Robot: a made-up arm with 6 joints.
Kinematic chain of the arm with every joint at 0, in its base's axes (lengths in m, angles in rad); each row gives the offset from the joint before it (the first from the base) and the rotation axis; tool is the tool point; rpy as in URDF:
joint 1: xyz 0 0 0.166 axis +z
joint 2: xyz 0 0 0 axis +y
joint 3: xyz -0.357 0 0.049 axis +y
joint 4: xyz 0.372 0 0.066 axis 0.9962 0 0.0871
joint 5: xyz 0 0 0 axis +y
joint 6: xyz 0.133 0 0.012 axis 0.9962 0 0.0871
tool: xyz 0 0 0 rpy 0 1.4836 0
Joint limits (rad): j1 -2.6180..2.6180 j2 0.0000..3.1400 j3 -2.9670..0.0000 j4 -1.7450..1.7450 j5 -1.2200..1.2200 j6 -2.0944..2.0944
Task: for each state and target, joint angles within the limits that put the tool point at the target. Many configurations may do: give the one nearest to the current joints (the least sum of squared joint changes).
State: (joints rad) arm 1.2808 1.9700 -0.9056 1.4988 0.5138 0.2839
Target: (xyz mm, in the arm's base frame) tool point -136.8 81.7 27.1
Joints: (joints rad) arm 1.8623 1.9744 -0.1374 1.3850 0.9632 0.2839
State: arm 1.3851 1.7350 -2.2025 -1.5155 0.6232 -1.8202
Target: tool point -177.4 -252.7 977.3
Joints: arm 0.8683 1.0231 -2.7690 -1.5615 0.2132 -1.8202
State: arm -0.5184 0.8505 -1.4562 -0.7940 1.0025 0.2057
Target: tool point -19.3 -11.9 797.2
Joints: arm -0.5839 0.5980 -1.6398 -0.2031 0.8715 0.2057
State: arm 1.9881 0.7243 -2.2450 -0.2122 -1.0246 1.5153
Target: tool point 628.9 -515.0 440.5
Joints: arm 2.4690 0.1653 -2.6550 -0.1442 -0.6104 1.5153
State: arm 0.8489 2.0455 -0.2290 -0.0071 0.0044 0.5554
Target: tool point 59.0 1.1 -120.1
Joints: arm 0.3021 2.6048 -0.2247 0.3739 -0.3424 0.5554
